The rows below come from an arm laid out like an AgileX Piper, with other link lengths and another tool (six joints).
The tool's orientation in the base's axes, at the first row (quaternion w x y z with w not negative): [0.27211 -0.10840 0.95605 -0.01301]
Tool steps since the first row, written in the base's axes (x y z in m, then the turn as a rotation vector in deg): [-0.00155 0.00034 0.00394 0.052 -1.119 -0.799]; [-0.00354 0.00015 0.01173 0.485 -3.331 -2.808]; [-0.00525 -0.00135 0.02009 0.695 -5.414 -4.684]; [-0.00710 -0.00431 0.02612 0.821 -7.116 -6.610]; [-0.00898 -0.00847 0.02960 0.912 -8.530 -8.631]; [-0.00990 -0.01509 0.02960 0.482 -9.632 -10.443]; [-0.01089 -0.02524 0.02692 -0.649 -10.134 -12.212]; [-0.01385 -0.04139 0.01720 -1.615 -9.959 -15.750]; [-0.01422 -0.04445 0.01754 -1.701 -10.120 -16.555]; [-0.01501 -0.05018 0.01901 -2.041 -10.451 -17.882]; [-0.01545 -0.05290 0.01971 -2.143 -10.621 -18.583]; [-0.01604 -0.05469 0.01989 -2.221 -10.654 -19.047]
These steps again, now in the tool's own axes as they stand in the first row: [-0.00083 0.00031 -0.00415 0.610 -1.036 0.669]; [-0.00317 -0.00013 -0.01184 1.765 -3.113 2.531]; [-0.00576 -0.00195 -0.01990 3.009 -5.031 4.168]; [-0.00671 -0.00498 -0.02610 4.266 -6.556 5.816]; [-0.00606 -0.00895 -0.03019 5.539 -7.785 7.536]; [-0.00388 -0.01523 -0.03090 7.069 -8.623 8.817]; [0.00050 -0.02472 -0.02948 9.029 -8.738 9.714]; [0.01144 -0.03907 -0.02330 11.623 -8.077 12.228]; [0.01223 -0.04201 -0.02389 12.145 -8.150 12.863]; [0.01335 -0.04757 -0.02575 13.185 -8.293 13.804]; [0.01394 -0.05020 -0.02667 13.668 -8.380 14.341]; [0.01472 -0.05184 -0.02719 13.980 -8.358 14.695]
